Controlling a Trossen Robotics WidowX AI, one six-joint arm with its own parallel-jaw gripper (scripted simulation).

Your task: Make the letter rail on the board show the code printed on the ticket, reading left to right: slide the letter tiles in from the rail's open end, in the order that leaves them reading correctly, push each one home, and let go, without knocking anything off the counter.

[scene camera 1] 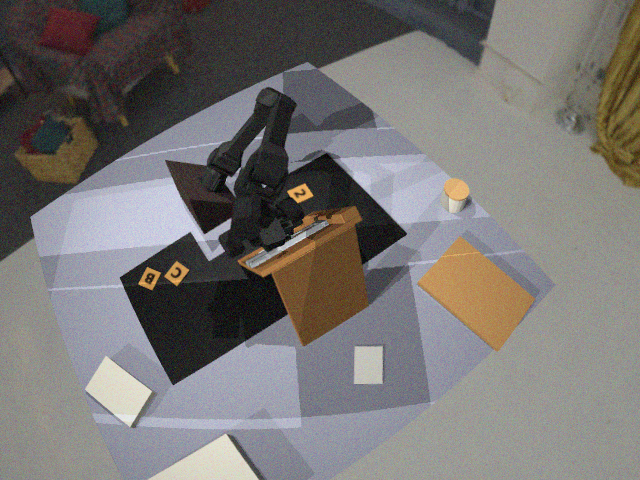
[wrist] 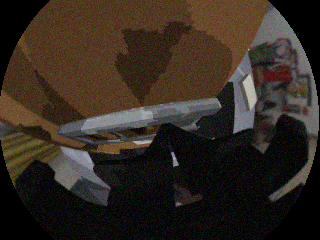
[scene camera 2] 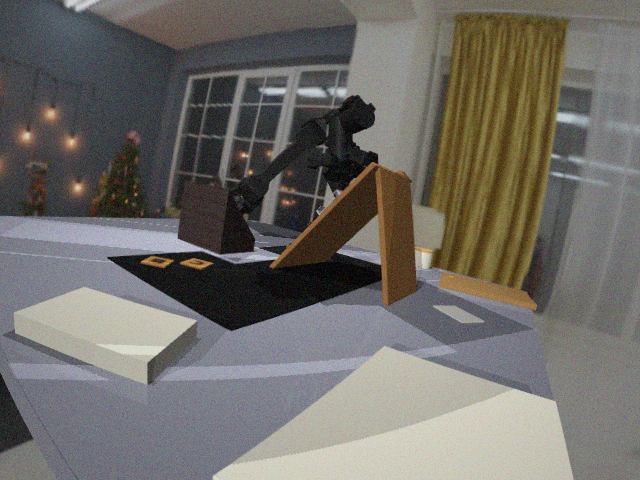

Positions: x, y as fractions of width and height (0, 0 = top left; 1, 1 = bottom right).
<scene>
A flat orange slab shows in scene camera 1 (0.75, 0.61) and in scene camera 2 (0.70, 0.59); in the wrist view it is hidden by an orange sloped board.
</scene>
